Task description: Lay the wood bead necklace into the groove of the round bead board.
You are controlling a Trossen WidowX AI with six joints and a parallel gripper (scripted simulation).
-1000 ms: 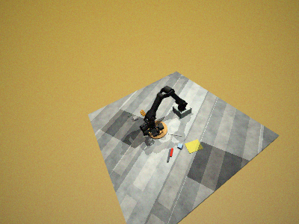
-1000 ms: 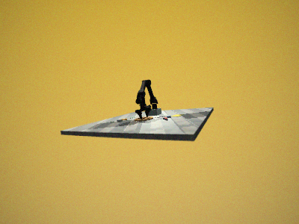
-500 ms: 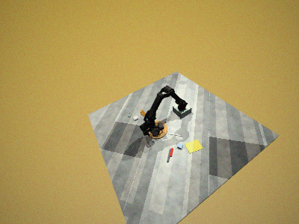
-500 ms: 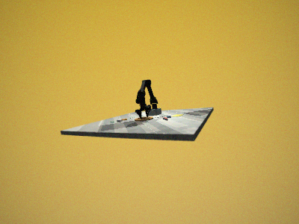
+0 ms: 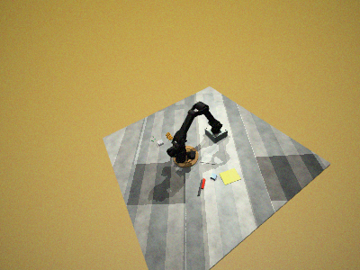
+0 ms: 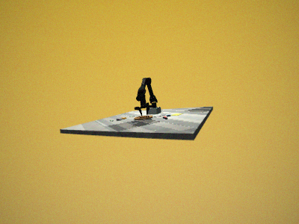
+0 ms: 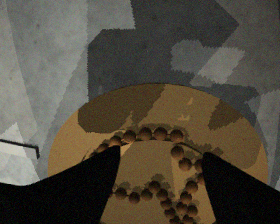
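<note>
The round bead board lies 30 mm behind my gripper tip, 50 mm to the right of it and 20 mm below it. From my gripper tip the other things lie so: thin grey stick: 160 mm behind, 80 mm to the left, 30 mm below; then red-handled tool: 30 mm behind, 220 mm to the left, 30 mm below; then small blue block: 140 mm behind, 200 mm to the left, 20 mm below.
</note>
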